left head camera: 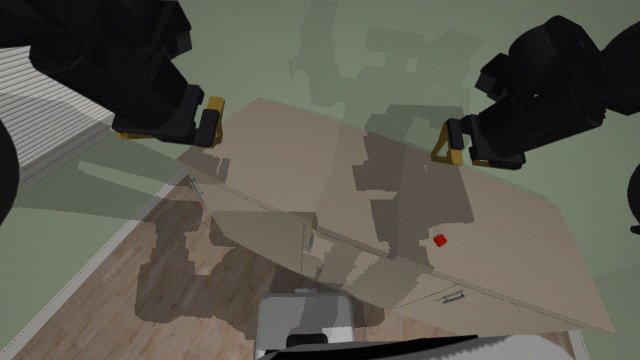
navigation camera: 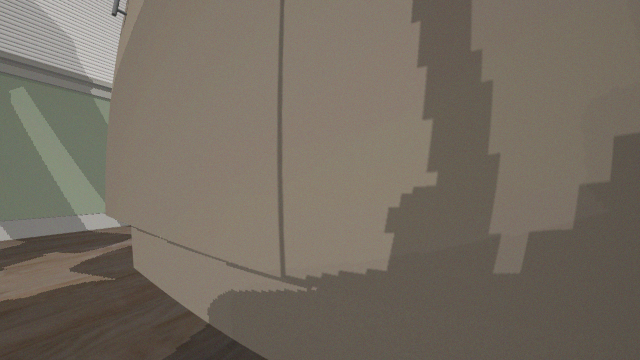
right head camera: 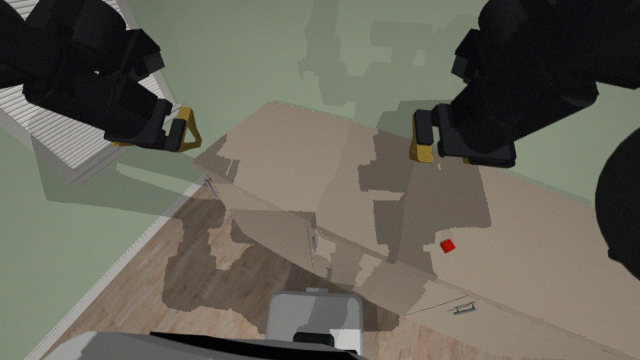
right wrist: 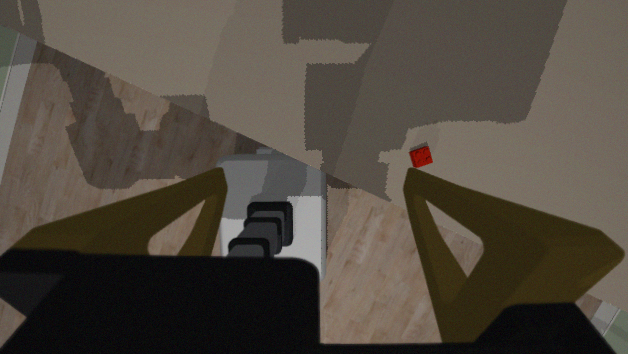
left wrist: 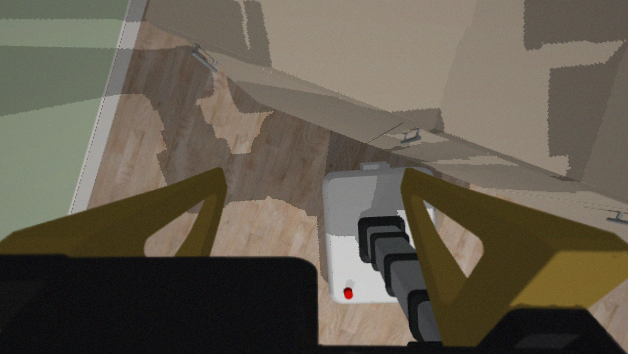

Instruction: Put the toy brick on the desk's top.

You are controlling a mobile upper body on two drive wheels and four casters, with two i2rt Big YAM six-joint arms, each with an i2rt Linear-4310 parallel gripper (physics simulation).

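Beige cabinet (navigation camera: 290,179), (left head camera: 353,210), (right head camera: 343,200), (right wrist: 520,107), (left wrist: 522,105). Window with blinds (navigation camera: 76,52). Left gripper (left head camera: 193,136), (right head camera: 178,141), (left wrist: 313,177). Right gripper (right head camera: 437,157), (left head camera: 452,159), (right wrist: 315,177).
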